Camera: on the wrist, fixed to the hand. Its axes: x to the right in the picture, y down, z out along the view.
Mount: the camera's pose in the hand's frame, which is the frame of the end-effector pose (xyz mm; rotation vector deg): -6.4 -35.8 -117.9 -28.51 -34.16 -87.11
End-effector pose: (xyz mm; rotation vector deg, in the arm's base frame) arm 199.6 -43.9 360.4 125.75 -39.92 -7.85
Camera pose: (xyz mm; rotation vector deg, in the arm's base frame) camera 247.4 57.6 411.7 97.08 45.67 -88.72
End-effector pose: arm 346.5 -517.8 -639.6 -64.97 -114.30 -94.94
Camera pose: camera 295.9 -630.2 -635.0 -2.83 86.16 72.08
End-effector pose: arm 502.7 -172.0 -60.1 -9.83 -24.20 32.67
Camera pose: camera 566.3 -210.2 -158.7 -6.10 -63.02 -58.95
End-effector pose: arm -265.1 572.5 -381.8 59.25 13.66 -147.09
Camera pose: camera -199.9 640.9 -461.2 13.84 -66.05 116.08
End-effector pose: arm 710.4 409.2 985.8 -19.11 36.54 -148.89
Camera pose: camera 664.4 485.6 900.5 75.03 -31.01 96.77
